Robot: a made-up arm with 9 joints. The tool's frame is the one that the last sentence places.
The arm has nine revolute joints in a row. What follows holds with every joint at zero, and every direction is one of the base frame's. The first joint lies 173.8 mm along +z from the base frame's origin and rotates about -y. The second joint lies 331.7 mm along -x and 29.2 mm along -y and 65.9 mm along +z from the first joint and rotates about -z. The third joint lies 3.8 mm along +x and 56.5 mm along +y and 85.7 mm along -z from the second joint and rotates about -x. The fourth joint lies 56.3 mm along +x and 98.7 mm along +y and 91 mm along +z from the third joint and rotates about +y. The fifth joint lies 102.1 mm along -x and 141.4 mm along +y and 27.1 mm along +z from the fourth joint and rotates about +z. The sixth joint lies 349.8 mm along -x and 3.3 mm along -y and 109.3 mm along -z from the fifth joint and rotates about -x. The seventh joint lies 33 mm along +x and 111.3 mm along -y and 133.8 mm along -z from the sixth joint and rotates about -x. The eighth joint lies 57.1 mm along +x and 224.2 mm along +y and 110.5 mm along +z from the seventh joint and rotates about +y. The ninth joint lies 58.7 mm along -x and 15.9 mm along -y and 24.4 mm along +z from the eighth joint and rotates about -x. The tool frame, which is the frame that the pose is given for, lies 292.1 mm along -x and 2 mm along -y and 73.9 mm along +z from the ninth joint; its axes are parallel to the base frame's.
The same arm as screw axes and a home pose.
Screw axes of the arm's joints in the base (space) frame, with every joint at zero. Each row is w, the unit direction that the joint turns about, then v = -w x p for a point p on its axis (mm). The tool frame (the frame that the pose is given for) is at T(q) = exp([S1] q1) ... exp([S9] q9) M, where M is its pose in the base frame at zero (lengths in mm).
S1: w 0 -1 0 v 173.8 0 0
S2: w 0 0 -1 v 29.2 -331.7 0
S3: w -1 0 0 v 0 -154 27.3
S4: w 0 1 0 v -245 0 -271.6
S5: w 0 0 1 v 267.4 373.7 0
S6: w -1 0 0 v 0 -162.8 264.1
S7: w -1 0 0 v 0 -29 152.8
S8: w 0 1 0 v -139.5 0 -633.4
S9: w -1 0 0 v 0 -163.9 361.1
M =
1 0 0 -984.2
0 1 0 359.1
0 0 1 237.8
0 0 0 1

